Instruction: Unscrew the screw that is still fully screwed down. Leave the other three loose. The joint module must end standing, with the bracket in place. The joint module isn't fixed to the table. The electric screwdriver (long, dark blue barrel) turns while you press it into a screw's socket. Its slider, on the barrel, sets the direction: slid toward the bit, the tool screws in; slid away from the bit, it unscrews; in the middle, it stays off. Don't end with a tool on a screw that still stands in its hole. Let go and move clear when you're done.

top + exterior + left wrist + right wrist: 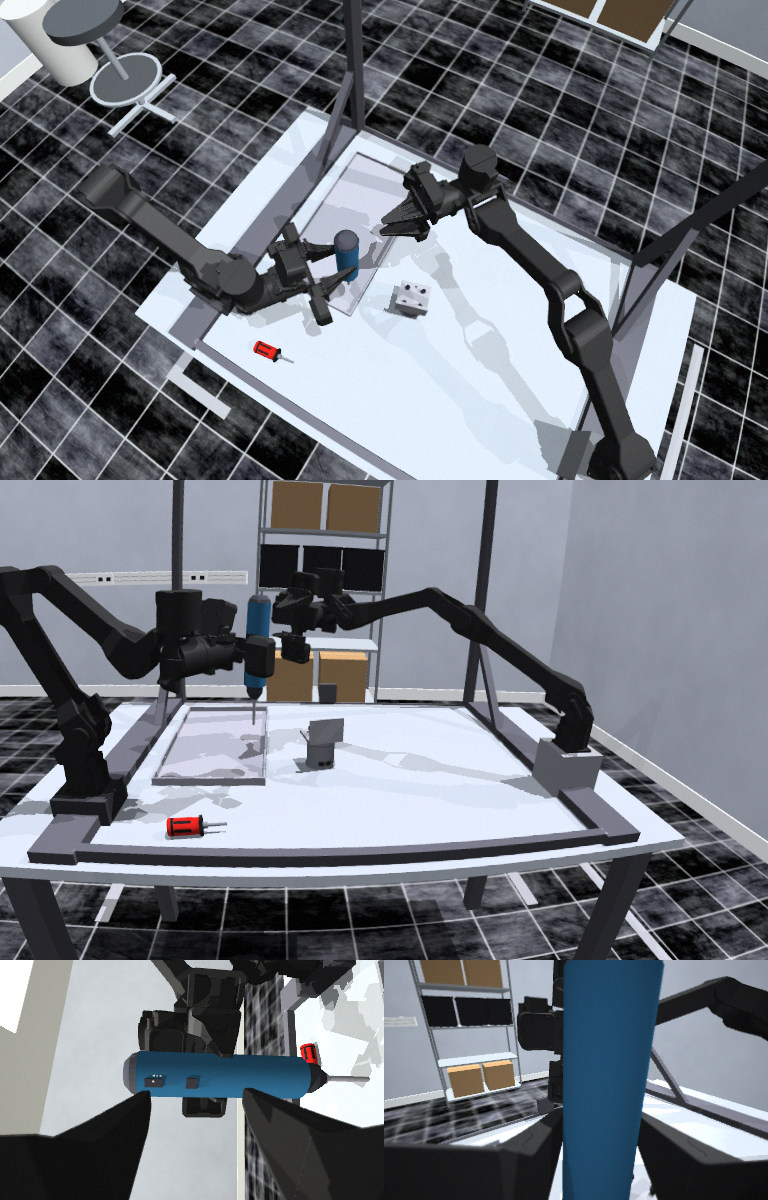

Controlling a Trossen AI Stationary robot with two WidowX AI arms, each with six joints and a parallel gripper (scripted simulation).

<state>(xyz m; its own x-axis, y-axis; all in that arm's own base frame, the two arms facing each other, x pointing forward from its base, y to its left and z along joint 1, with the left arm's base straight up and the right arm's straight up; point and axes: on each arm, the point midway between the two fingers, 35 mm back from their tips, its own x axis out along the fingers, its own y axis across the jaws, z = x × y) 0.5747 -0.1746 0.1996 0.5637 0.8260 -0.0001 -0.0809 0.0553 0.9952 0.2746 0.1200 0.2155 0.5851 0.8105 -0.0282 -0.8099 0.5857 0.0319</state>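
Note:
Now: right hand 40 mm above the electric screwdriver, 30 mm past it and 20 mm to the right of it. The rest, counted from my right hand: bit: 130 mm below, 20 mm behind, 10 mm to the left; then joint module: 230 mm below, 140 mm to the left, 70 mm behind; then bracket: 190 mm below, 150 mm to the left, 70 mm behind.

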